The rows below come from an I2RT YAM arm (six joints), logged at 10 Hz.
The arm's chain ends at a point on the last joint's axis. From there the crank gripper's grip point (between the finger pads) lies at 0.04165 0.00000 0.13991 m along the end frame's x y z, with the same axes.
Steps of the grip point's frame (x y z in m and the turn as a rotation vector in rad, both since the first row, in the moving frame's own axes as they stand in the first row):
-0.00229, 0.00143, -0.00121, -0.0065, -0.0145, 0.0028
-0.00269, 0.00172, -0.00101, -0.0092, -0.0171, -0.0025
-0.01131, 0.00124, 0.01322, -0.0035, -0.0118, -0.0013
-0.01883, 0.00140, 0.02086, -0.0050, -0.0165, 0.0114
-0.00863, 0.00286, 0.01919, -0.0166, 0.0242, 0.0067
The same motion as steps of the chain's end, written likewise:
-0.00026, 0.00040, -0.00180, -0.0065, -0.0145, 0.0028
-0.00029, 0.00053, -0.00170, -0.0092, -0.0171, -0.0025
-0.00966, 0.00080, 0.01274, -0.0035, -0.0118, -0.0013
-0.01651, 0.00024, 0.02019, -0.0050, -0.0165, 0.0114
-0.01199, 0.00026, 0.02026, -0.0166, 0.0242, 0.0067

